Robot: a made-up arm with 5 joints. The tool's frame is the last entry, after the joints.
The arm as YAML. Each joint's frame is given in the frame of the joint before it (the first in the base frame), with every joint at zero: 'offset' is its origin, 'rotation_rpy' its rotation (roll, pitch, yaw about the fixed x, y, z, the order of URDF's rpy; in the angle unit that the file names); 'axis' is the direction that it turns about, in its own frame. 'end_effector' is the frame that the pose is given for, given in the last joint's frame.
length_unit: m
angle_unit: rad
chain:
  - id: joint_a
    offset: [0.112, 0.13, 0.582]
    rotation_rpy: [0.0, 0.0, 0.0]
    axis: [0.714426, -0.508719, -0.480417]
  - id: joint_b
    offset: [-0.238, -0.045, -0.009]
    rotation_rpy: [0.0, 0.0, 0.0]
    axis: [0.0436, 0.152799, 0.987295]
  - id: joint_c
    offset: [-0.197, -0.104, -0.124]
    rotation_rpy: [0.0, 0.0, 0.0]
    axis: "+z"
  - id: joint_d
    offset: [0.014, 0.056, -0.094]
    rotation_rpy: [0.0, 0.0, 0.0]
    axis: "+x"
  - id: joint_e
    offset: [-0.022, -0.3, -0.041]
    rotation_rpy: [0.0, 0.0, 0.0]
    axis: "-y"
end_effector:
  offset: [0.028, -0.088, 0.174]
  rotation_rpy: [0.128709, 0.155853, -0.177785]
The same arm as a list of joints. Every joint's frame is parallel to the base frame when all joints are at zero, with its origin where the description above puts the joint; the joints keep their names.
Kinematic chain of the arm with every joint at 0, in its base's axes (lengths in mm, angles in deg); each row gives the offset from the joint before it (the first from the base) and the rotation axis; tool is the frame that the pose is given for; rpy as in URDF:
joint_a: xyz 112.0 130.0 582.0 axis 0.714426 -0.508719 -0.480417
joint_b: xyz -238.0 -45.0 -9.0 axis 0.0436 0.152799 0.987295
joint_c: xyz -197.0 -104.0 -124.0 axis +z
joint_d: xyz 14.0 56.0 -94.0 axis +x
joint_e: xyz -22.0 -300.0 -41.0 axis -y
tool: xyz 28.0 -88.0 174.0 rpy 7.37 8.93 -10.19

